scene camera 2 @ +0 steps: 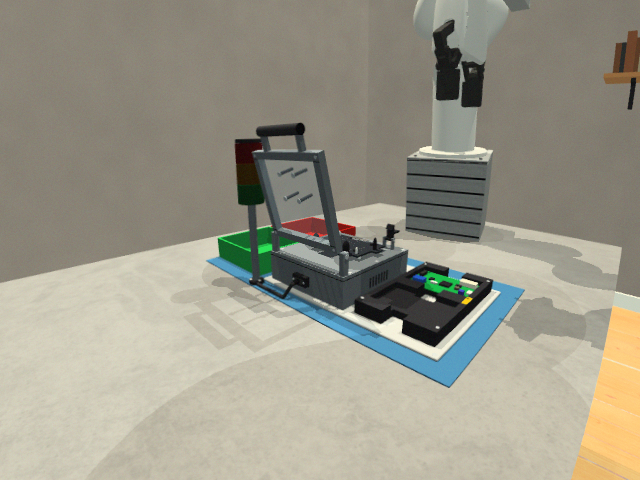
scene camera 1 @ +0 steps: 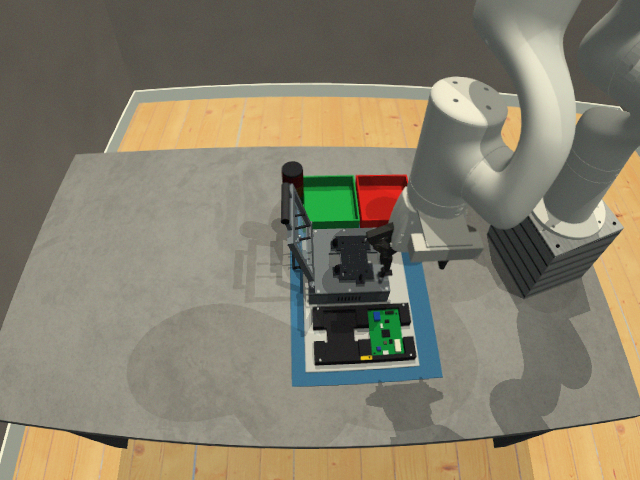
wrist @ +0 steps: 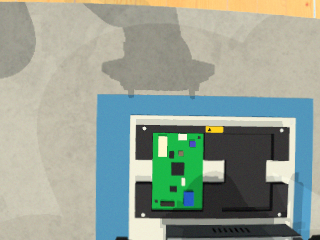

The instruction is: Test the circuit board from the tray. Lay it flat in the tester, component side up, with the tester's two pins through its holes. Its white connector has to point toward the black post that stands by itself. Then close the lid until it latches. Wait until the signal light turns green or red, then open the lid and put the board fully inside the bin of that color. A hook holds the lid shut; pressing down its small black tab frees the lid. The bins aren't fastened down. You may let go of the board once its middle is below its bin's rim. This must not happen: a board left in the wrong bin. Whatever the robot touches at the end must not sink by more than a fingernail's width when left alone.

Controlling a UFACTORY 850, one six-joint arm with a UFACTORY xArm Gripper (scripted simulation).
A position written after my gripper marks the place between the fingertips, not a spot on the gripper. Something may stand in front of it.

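Note:
I see my gripper (scene camera 2: pixel 459 103), (scene camera 1: pixel 413 263). There is a green circuit board (scene camera 1: pixel 385 332), (wrist: pixel 177 175), and I see a green bin (scene camera 1: pixel 329 201), (scene camera 2: pixel 235 248) as well, though in the wrist view the bin is out of frame.

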